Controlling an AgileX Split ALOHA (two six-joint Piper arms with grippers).
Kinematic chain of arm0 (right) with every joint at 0, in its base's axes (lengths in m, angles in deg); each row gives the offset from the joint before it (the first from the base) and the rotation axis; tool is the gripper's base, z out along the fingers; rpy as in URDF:
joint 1: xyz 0 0 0.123 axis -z
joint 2: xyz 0 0 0 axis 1 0.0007 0
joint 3: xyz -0.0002 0.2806 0.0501 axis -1 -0.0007 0
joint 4: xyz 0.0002 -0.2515 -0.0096 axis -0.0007 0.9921 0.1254
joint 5: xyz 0 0 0 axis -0.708 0.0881 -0.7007
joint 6: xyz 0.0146 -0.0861 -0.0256 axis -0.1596 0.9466 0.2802
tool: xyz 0 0 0 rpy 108.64 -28.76 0.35
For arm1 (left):
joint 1: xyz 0 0 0.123 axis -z
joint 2: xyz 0 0 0 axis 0.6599 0.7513 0
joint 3: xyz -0.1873 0.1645 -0.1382 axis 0.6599 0.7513 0
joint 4: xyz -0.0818 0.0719 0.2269 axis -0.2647 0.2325 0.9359
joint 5: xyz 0 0 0 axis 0.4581 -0.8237 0.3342
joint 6: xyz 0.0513 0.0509 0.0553 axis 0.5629 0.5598 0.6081
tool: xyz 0 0 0 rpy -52.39 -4.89 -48.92
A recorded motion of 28 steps. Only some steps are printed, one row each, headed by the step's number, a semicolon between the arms.
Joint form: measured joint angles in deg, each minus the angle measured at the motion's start. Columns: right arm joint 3, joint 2, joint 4, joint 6, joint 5, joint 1; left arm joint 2, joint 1, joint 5, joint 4, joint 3, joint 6.
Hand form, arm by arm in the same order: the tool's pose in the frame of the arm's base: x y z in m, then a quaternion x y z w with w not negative. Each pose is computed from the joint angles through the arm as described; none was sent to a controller.
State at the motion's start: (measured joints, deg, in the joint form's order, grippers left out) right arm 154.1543 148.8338 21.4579 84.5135 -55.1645 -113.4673; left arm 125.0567 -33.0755 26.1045 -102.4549 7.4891 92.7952
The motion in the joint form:
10: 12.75 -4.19 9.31 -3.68 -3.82 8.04; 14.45 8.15 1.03 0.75 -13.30 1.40
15: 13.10 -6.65 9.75 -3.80 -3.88 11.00; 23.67 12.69 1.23 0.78 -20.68 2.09
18: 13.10 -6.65 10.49 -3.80 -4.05 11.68; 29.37 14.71 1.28 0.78 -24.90 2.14
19: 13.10 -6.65 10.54 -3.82 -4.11 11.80; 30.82 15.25 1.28 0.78 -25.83 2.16
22: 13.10 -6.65 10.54 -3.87 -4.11 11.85; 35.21 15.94 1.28 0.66 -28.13 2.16
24: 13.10 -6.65 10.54 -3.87 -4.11 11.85; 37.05 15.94 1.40 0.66 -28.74 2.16
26: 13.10 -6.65 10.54 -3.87 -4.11 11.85; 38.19 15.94 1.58 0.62 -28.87 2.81
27: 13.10 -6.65 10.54 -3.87 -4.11 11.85; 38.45 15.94 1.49 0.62 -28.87 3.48
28: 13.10 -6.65 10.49 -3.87 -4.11 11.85; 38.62 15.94 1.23 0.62 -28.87 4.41
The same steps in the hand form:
10: 0.5178 0.1653 0.2571 -0.18738 0.93270 0.14229 0.27335; 0.3743 -0.1335 0.2453 0.14416 0.91953 -0.17589 0.32055
15: 0.5195 0.1363 0.2818 -0.16414 0.93035 0.13271 0.29983; 0.3972 -0.1757 0.2165 0.18462 0.91730 -0.18356 0.30128
18: 0.5211 0.1290 0.2814 -0.15898 0.93243 0.12447 0.29968; 0.4090 -0.1973 0.1938 0.20028 0.91816 -0.18641 0.28658
19: 0.5213 0.1279 0.2813 -0.15793 0.93282 0.12376 0.29932; 0.4111 -0.2029 0.1869 0.20449 0.91869 -0.18690 0.28154
22: 0.5215 0.1274 0.2813 -0.15712 0.93295 0.12376 0.29932; 0.4185 -0.2123 0.1629 0.20818 0.92341 -0.18593 0.26345
24: 0.5215 0.1274 0.2813 -0.15712 0.93295 0.12376 0.29932; 0.4214 -0.2135 0.1508 0.20722 0.92659 -0.18371 0.25445
26: 0.5215 0.1274 0.2813 -0.15712 0.93295 0.12376 0.29932; 0.4224 -0.2139 0.1422 0.21125 0.92785 -0.18056 0.24872
27: 0.5215 0.1274 0.2813 -0.15712 0.93295 0.12376 0.29932; 0.4224 -0.2139 0.1400 0.21674 0.92740 -0.17884 0.24692
28: 0.5214 0.1275 0.2814 -0.15711 0.93291 0.12419 0.29929; 0.4221 -0.2140 0.1384 0.22477 0.92638 -0.17704 0.24486

